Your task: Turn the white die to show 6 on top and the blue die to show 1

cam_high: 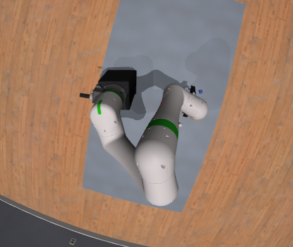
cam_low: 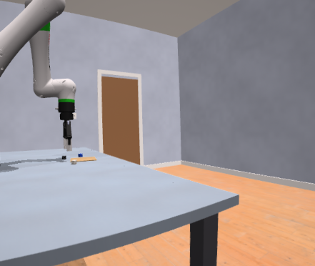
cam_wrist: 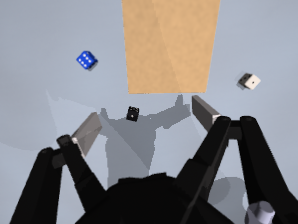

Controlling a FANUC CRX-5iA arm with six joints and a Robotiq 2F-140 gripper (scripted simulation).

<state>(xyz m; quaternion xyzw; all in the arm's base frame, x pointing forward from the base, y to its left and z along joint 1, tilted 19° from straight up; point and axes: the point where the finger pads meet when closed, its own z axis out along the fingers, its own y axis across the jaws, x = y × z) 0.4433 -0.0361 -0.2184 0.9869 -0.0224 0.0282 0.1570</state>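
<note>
Right now my hand is 2 cm past the black die, 3 cm to the right of it and 5 cm above it. Also, from my hand: blue die: 9 cm ahead, 7 cm to the left, 5 cm below; then tan mat: 7 cm ahead, 6 cm to the right, 6 cm below; then white die: 19 cm to the right, 5 cm below.
</note>
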